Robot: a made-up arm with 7 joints.
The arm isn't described. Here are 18 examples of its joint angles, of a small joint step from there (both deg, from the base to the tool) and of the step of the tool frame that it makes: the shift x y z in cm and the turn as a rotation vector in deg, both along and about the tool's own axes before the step.
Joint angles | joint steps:
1: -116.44 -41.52 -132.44 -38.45 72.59 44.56 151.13 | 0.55 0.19 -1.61 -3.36 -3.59 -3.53 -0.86
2: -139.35 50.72 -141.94 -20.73 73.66 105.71 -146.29 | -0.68 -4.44 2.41 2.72 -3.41 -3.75 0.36
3: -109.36 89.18 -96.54 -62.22 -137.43 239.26 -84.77 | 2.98 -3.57 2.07 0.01 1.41 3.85 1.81
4: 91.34 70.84 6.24 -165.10 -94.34 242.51 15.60 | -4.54 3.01 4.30 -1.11 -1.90 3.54 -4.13
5: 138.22 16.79 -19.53 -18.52 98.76 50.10 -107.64 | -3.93 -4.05 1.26 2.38 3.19 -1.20 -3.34
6: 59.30 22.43 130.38 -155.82 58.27 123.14 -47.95 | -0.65 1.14 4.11 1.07 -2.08 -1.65 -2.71
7: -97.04 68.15 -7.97 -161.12 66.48 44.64 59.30 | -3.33 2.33 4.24 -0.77 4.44 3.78 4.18
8: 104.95 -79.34 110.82 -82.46 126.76 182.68 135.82 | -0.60 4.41 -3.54 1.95 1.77 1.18 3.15
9: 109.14 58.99 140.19 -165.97 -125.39 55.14 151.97 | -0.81 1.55 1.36 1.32 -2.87 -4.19 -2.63
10: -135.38 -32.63 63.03 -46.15 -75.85 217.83 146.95 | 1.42 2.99 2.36 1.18 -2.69 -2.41 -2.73
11: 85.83 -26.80 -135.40 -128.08 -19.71 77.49 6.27 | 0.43 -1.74 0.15 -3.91 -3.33 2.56 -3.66
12: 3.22 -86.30 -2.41 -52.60 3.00 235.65 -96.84 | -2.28 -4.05 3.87 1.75 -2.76 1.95 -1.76
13: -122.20 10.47 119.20 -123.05 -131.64 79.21 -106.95 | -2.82 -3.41 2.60 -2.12 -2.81 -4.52 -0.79
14: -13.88 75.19 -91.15 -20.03 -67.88 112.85 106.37 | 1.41 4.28 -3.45 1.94 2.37 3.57 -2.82
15: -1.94 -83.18 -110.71 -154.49 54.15 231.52 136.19 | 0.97 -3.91 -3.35 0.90 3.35 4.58 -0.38
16: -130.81 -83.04 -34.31 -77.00 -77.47 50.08 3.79 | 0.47 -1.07 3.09 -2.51 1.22 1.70 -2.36
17: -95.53 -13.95 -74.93 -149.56 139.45 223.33 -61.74 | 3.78 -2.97 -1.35 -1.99 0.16 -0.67 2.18
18: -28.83 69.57 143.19 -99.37 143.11 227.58 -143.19 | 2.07 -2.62 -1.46 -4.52 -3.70 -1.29 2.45
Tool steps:
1: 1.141 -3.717 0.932 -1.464 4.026 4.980
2: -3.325 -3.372 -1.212 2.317 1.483 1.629
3: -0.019 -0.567 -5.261 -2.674 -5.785 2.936
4: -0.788 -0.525 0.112 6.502 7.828 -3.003
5: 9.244 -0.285 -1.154 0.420 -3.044 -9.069
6: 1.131 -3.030 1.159 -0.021 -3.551 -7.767
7: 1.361 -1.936 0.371 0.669 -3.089 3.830
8: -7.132 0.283 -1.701 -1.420 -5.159 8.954
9: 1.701 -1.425 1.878 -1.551 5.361 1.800
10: 1.793 0.353 -0.724 0.200 2.389 -1.409
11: 2.099 -1.983 3.343 -3.504 -1.698 -6.002
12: 4.366 6.899 1.888 -8.150 3.241 0.844
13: 1.093 1.341 -1.951 5.190 -4.719 -3.348
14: 0.916 -1.908 -7.942 8.100 0.587 -1.753
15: 1.344 -1.666 2.017 6.381 2.679 3.856
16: -1.288 -2.166 -1.779 0.812 4.048 -6.047
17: -1.071 0.627 0.938 -0.181 -3.332 -1.024
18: -2.118 -1.077 5.162 -2.968 -4.286 -3.183
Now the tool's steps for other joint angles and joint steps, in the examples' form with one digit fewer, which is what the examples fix.
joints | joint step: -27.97 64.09 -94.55 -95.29 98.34 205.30 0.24 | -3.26 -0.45 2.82 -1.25 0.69 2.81 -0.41
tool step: -1.69 3.44 1.86 -4.27 2.06 -1.62
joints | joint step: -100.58 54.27 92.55 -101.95 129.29 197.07 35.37 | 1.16 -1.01 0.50 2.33 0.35 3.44 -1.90
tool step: -1.56 1.47 -0.49 1.57 1.13 -2.54
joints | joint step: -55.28 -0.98 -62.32 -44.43 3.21 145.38 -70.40 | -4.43 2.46 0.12 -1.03 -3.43 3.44 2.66
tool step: 0.74 -2.00 1.85 -3.22 -4.83 -3.22
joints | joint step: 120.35 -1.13 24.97 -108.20 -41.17 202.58 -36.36 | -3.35 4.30 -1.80 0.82 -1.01 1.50 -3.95
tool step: -7.30 -1.19 1.40 0.72 -4.14 -2.33
